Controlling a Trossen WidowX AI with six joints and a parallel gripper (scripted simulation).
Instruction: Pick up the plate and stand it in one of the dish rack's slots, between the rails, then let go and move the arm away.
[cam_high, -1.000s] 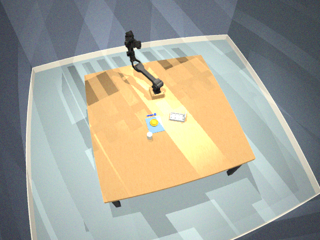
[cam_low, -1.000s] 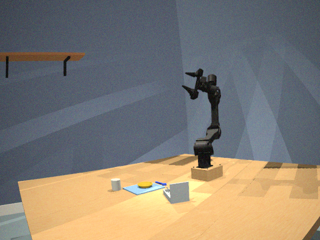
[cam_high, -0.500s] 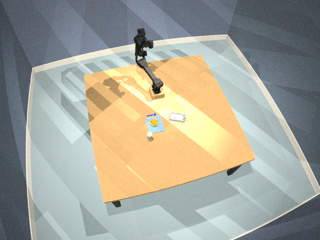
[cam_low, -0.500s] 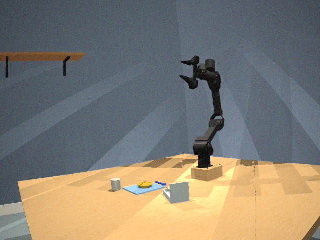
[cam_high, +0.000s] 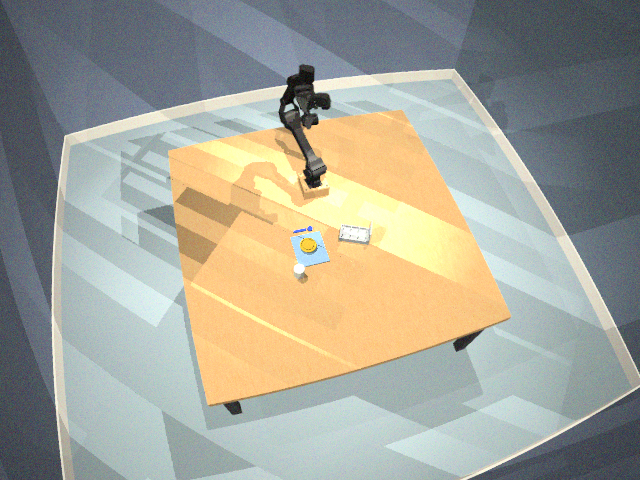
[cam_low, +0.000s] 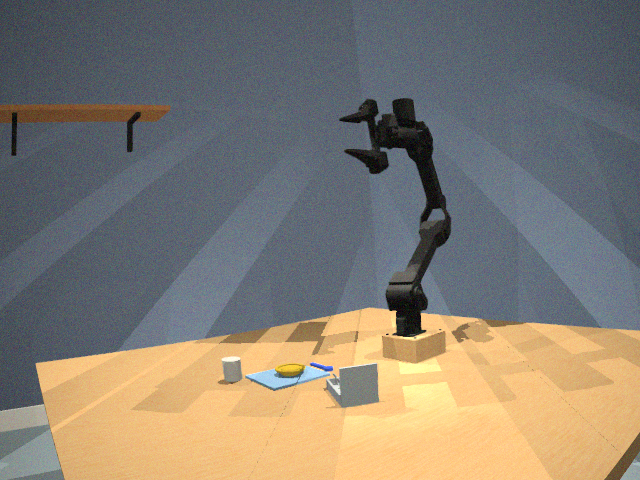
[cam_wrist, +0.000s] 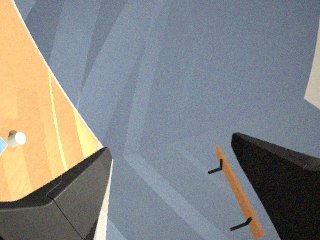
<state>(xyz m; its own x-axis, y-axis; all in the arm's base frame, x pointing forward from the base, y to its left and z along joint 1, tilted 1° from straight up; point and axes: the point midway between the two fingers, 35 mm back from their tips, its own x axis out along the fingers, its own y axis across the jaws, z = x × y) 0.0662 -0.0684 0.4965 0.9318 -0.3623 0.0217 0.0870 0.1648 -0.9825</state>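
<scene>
Right now the yellow plate is 18 cm ahead of my gripper tip, 5 cm to the right of it and 54 cm below it. From my gripper tip the other things lie so: blue utensil (9 cm ahead, 3 cm to the right, 55 cm below); mat (19 cm ahead, 4 cm to the right, 55 cm below); grey dish rack (19 cm ahead, 16 cm to the left, 53 cm below).
</scene>
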